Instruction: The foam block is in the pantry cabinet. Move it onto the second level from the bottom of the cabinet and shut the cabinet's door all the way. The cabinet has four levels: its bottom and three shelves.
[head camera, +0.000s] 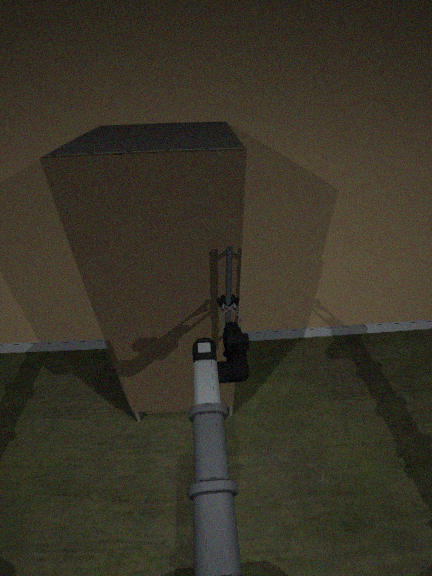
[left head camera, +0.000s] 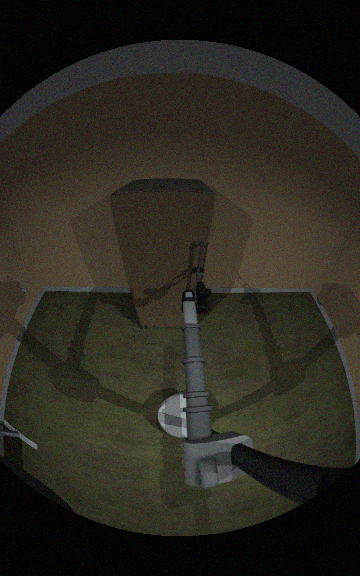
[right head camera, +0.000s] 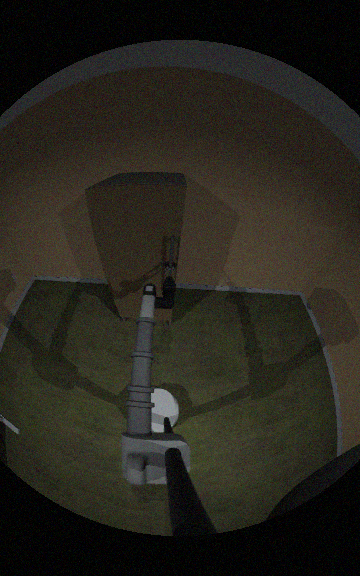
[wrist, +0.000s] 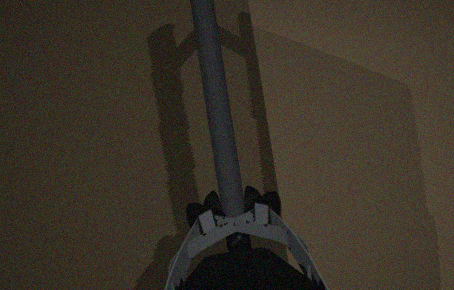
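Where they show: gripper, fingertip midpoint: (head camera: 227, 296) (left head camera: 197, 267) (right head camera: 170, 261) (wrist: 233, 204); robot's base at its link origin: (left head camera: 182, 413) (right head camera: 154, 408).
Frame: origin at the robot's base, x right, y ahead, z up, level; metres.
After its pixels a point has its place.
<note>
The tall brown pantry cabinet (head camera: 145, 225) @[x -0.151, y 0.882, z 1.170 m] (left head camera: 155, 230) @[x -0.160, y 0.882, z 1.147 m] (right head camera: 132, 220) @[x -0.129, y 0.881, z 1.166 m] (wrist: 90, 125) @[x -0.033, y 0.879, z 0.994 m] stands against the wall. Its front door looks shut or nearly so; a small gap cannot be ruled out. A long upright grey handle bar (head camera: 229, 270) @[x 0.094, y 0.820, z 1.035 m] (left head camera: 201, 256) @[x 0.100, y 0.819, z 1.014 m] (right head camera: 172, 246) @[x 0.099, y 0.821, z 1.043 m] (wrist: 220, 110) @[x 0.095, y 0.820, z 0.981 m] stands off the door near its right edge. My gripper (head camera: 229, 302) @[x 0.094, y 0.859, z 0.900 m] (left head camera: 198, 270) @[x 0.094, y 0.859, z 0.900 m] (right head camera: 170, 265) @[x 0.094, y 0.859, z 0.900 m] (wrist: 233, 204) @[x 0.094, y 0.859, z 0.900 m] is drawn in around the lower part of the bar, with a dark fingertip on each side of it. The foam block and the cabinet's levels are hidden behind the door.
My telescoping arm (head camera: 210, 450) @[x 0.001, y 0.308, z 1.004 m] (left head camera: 196, 375) @[x 0.004, y 0.192, z 1.007 m] (right head camera: 141, 370) @[x 0.006, y 0.191, z 1.007 m] reaches toward the cabinet's lower front. The wall (head camera: 380, 225) @[x 1.031, y 1.461, z 0.852 m] lies behind it, with a pale baseboard (head camera: 390, 327) @[x 1.407, y 1.443, z 0.020 m] at the green floor (head camera: 300, 475) @[x 0.439, y 0.562, z -0.027 m]. Short legs hold the cabinet off the floor. The light is dim, with broad shadows.
</note>
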